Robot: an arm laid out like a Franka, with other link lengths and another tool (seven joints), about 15 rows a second.
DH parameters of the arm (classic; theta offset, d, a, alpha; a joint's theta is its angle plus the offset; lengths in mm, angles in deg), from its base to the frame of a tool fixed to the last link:
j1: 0 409.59 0 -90
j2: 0 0 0 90
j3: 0 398.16 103.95 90
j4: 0 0 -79.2 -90
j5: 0 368.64 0 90
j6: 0 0 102.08 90
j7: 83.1 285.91 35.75 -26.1
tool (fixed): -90 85.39 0 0
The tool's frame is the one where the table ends.
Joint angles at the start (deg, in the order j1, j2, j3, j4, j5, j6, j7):
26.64 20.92 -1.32 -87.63 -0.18 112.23 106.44
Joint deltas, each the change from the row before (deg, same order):
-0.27 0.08 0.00 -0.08 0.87 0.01 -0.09
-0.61 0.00 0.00 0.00 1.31 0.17 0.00
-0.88 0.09 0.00 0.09 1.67 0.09 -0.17
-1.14 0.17 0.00 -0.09 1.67 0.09 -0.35
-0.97 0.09 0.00 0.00 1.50 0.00 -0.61
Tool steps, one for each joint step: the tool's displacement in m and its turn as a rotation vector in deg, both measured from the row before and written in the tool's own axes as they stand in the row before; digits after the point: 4 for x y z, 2 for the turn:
-0.0007 0.0005 0.0014 -0.03 -0.75 0.58
-0.0003 -0.0021 -0.0012 0.47 -1.19 1.00
0.0010 -0.0028 -0.0018 0.48 -1.48 1.26
0.0051 -0.0023 -0.0016 0.34 -1.42 1.44
0.0033 -0.0022 -0.0026 0.23 -1.31 0.93

